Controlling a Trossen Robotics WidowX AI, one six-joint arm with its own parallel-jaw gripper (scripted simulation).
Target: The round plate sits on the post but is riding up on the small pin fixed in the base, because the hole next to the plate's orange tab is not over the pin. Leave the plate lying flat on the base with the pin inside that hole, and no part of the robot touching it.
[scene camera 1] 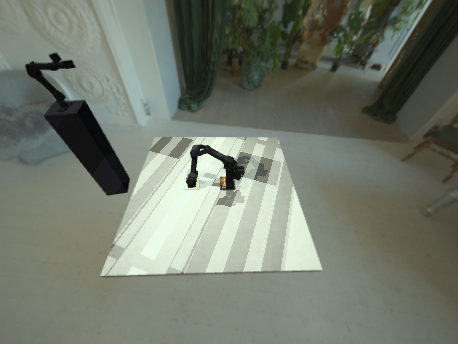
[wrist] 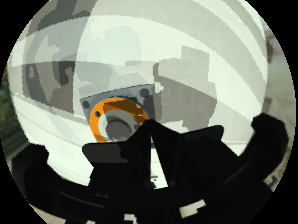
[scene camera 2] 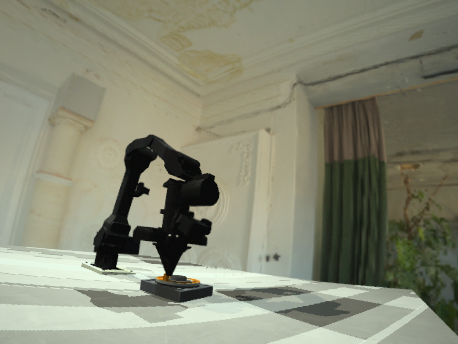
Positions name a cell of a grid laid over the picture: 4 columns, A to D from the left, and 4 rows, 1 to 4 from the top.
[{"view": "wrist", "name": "my gripper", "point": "C3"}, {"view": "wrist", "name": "round plate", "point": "B2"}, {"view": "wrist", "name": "base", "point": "B2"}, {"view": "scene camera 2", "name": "my gripper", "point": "B4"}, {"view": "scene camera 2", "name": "base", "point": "B4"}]
